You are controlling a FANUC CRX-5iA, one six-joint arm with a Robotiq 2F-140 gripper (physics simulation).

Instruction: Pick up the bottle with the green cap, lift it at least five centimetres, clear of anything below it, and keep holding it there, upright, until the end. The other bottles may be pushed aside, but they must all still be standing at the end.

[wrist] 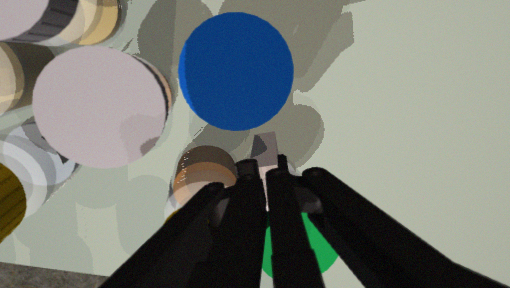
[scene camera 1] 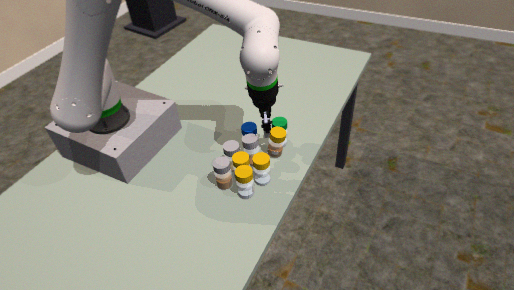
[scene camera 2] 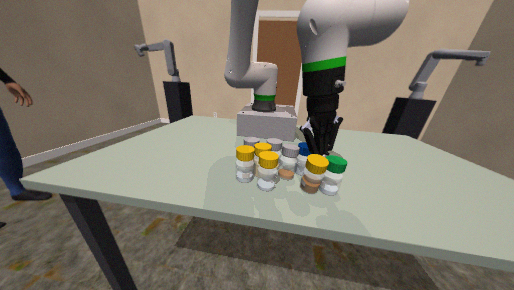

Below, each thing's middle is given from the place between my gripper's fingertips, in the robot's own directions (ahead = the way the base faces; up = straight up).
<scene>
I see my gripper 30 mm short of the green-capped bottle (scene camera 2: 333, 176), 20 mm to the right of it and 10 mm below it. The rest, counted from my hand: blue-capped bottle (wrist: 236, 72): 50 mm to the right, 40 mm behind, 10 mm above.
</scene>
